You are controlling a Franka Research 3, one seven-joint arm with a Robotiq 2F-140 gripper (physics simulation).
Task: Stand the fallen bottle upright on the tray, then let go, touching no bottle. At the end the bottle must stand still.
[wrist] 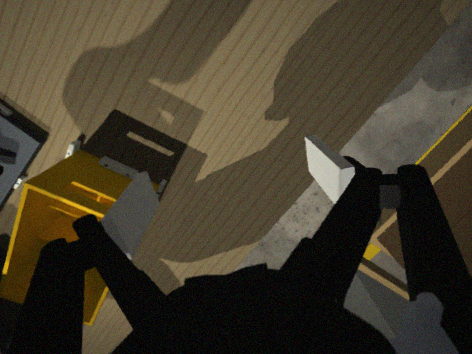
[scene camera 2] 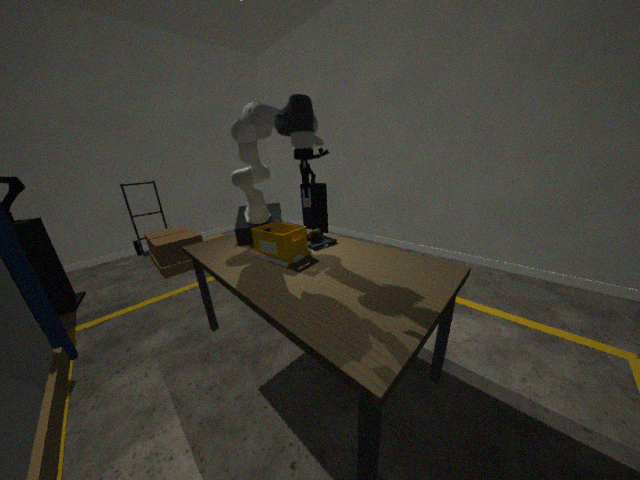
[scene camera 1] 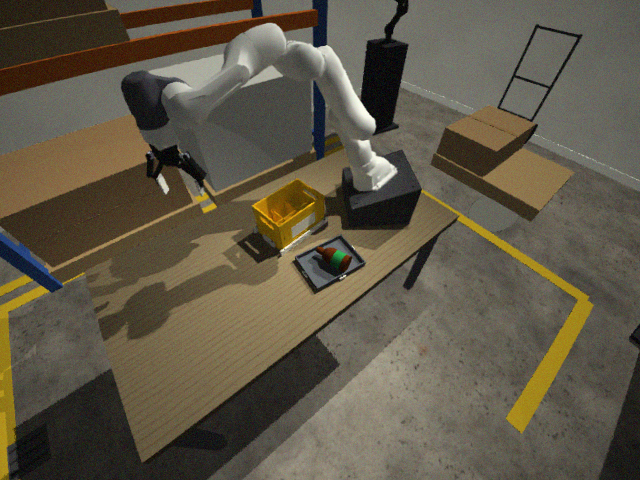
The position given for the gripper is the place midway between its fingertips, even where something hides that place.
Observation:
In view: the gripper [scene camera 1: 184,193].
The gripper also shows in the wrist view [wrist: 228,171].

